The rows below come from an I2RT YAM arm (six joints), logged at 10 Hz.
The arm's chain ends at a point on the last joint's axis. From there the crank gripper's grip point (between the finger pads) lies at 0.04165 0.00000 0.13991 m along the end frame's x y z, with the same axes.
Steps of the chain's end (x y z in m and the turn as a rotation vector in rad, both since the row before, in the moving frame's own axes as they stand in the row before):
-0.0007 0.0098 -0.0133 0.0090 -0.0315 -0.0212
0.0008 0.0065 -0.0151 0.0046 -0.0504 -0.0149
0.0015 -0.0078 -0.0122 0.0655 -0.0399 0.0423
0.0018 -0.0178 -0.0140 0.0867 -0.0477 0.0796
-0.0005 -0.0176 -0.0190 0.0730 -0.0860 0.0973
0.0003 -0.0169 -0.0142 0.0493 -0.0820 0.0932
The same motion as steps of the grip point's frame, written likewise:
-0.0051 0.0077 -0.0121 0.0090 -0.0315 -0.0212
-0.0063 0.0053 -0.0132 0.0046 -0.0504 -0.0149
-0.0040 -0.0154 -0.0109 0.0655 -0.0399 0.0423
-0.0046 -0.0269 -0.0126 0.0867 -0.0477 0.0796
-0.0123 -0.0245 -0.0162 0.0730 -0.0860 0.0973
-0.0111 -0.0205 -0.0113 0.0493 -0.0820 0.0932

